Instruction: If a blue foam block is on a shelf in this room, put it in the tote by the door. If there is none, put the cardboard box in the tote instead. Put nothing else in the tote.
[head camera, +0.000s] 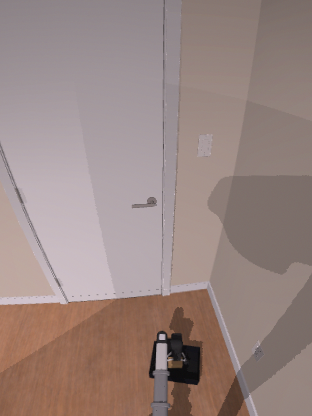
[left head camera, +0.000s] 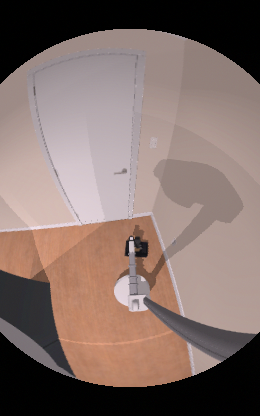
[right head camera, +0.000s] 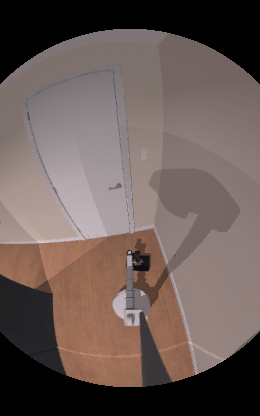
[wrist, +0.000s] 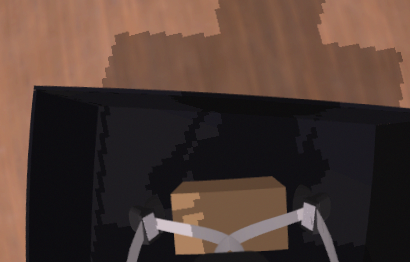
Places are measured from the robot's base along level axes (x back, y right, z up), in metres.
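Where they show: gripper, fingertip midpoint: (head camera: 174, 363) (left head camera: 135, 248) (right head camera: 137, 262) (wrist: 228, 206).
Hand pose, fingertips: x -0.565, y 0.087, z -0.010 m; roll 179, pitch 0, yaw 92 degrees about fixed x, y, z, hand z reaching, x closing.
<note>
Things, the pixels of their top centre, and the offset from my fingertips.
- cardboard box at its top centre: (wrist: 229, 222) (head camera: 175, 360) dz +0.045, dx +0.001, dy +0.001 m
- black tote at its top centre: (wrist: 229, 249) (head camera: 175, 359) (right head camera: 137, 261) (left head camera: 136, 247) dz +0.083, dx +0.007, dy +0.000 m
The cardboard box (wrist: 245, 202) (head camera: 175, 364) is brown and sits inside the black tote (wrist: 60, 175) (head camera: 193, 365) (left head camera: 144, 248) (right head camera: 145, 264), which stands on the floor near the door. My gripper (wrist: 228, 206) (head camera: 176, 357) is open and low inside the tote. Its fingertips stand on either side of the box, with a gap on each side in the wrist view. The lower part of the box is hidden by the gripper in the wrist view. A blue foam block and a shelf do not show in these views.
A closed white door (head camera: 115, 150) (left head camera: 90, 130) (right head camera: 75, 150) is beyond the tote. A beige wall (head camera: 285, 310) with a white baseboard (head camera: 225, 330) runs along the right. A dark shape (left head camera: 25, 305) (right head camera: 30, 325) fills the lower left of both side head views.
</note>
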